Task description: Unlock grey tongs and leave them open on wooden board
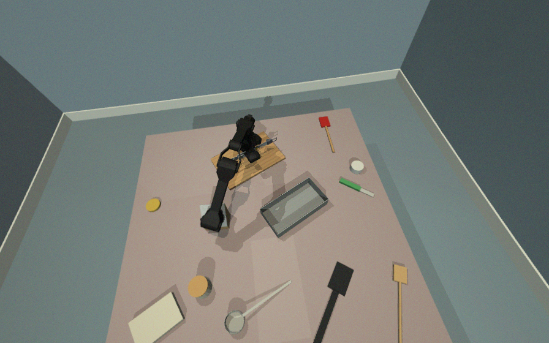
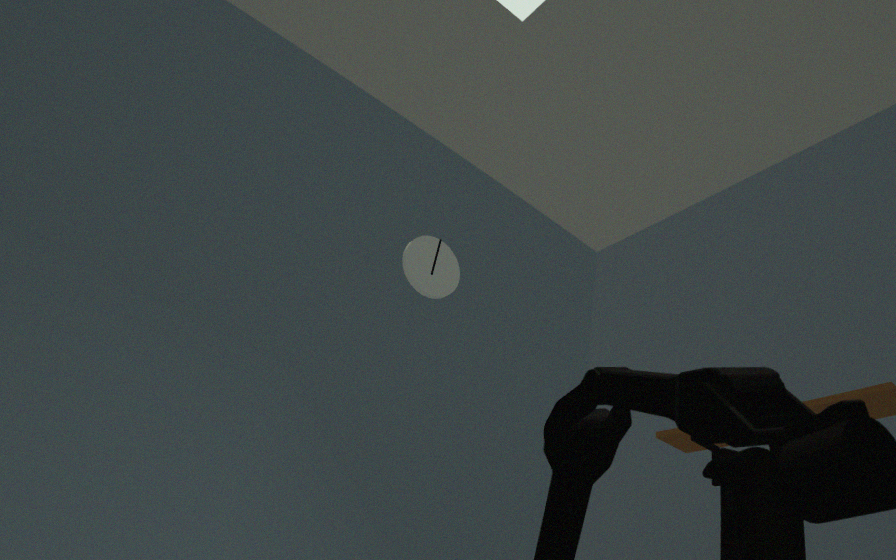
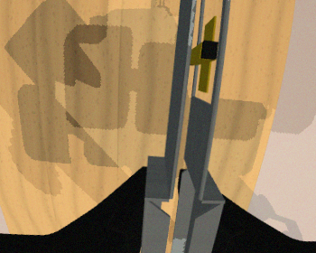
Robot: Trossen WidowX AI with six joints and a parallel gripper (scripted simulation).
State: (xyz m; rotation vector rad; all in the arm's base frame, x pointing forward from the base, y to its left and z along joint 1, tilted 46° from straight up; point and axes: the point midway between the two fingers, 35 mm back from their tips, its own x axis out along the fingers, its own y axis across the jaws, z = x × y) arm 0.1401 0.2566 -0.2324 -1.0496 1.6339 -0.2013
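My gripper tip is 60 mm above the wooden board, 30 mm to the right of it and 20 mm past it. The rest, counted from my gripper tip: black lock piece 50 mm ahead, 40 mm above, 30 mm to the left; grey roasting tin 290 mm to the right, 230 mm ahead, 40 mm below; red spatula 460 mm ahead, 210 mm to the left, 60 mm below.
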